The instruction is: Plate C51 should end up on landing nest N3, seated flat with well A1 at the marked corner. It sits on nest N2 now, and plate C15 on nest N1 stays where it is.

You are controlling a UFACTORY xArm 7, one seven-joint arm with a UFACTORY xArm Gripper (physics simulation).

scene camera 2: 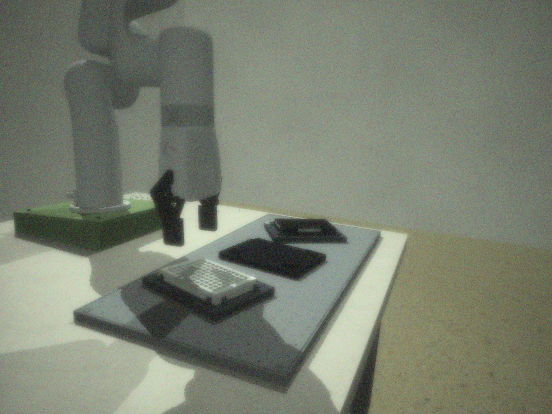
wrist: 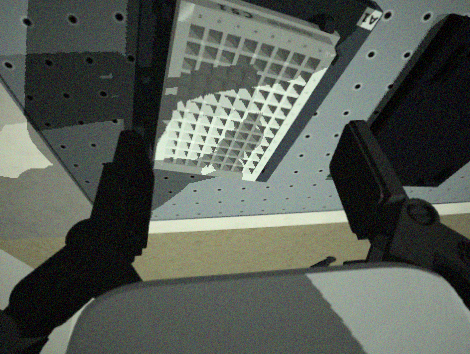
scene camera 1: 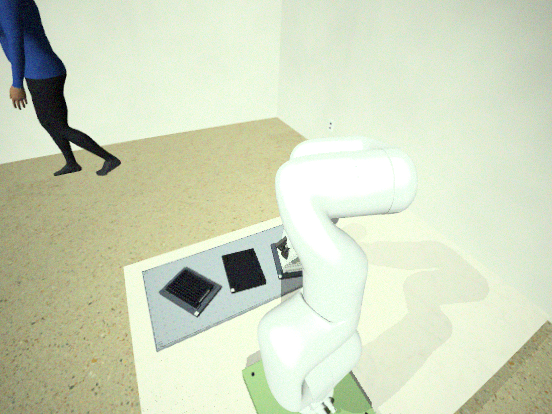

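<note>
Plate C51 [scene camera 1: 290, 260] [scene camera 2: 210, 280] [wrist: 235, 115] is pale, with a grid of wells, and sits on the dark nest N2 [scene camera 1: 276, 265] [scene camera 2: 215, 311] [wrist: 305, 117]. An A1 tag [wrist: 369, 19] marks a nest corner in the wrist view. A flat black nest [scene camera 1: 243, 271] [scene camera 2: 272, 257] [wrist: 425, 110], seemingly N3, lies beside it and bears no plate. The black plate [scene camera 1: 190, 287], seemingly C15, sits on the turned nest [scene camera 1: 167, 293] at the far end. My gripper [scene camera 2: 190, 236] [wrist: 244, 148] is open and empty, above plate level. The arm hides it and part of C51 in scene camera 1.
The nests stand on a grey perforated board [scene camera 1: 165, 330] [scene camera 2: 300, 320] [wrist: 220, 200] on a white table [scene camera 1: 135, 310] [scene camera 2: 327, 360]. The arm's green base [scene camera 1: 255, 387] [scene camera 2: 90, 230] is beside the board. A person in blue [scene camera 1: 42, 55] is on the floor beyond the table.
</note>
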